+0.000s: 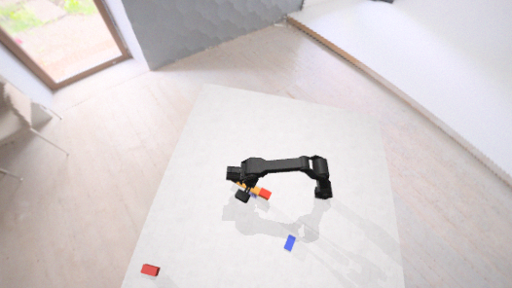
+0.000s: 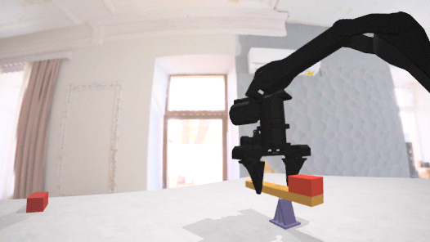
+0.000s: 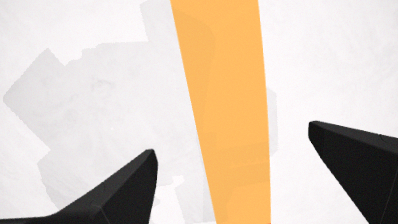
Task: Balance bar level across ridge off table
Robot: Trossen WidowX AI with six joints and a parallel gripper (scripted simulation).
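Right now the ridge is 30 mm behind my gripper tip, 10 mm to the left of it and 10 mm below it. From my gripper tip the other things lie so: blue block: 240 mm behind, 220 mm to the left, 50 mm below; then red block: 440 mm to the left, 350 mm ahead, 40 mm below.
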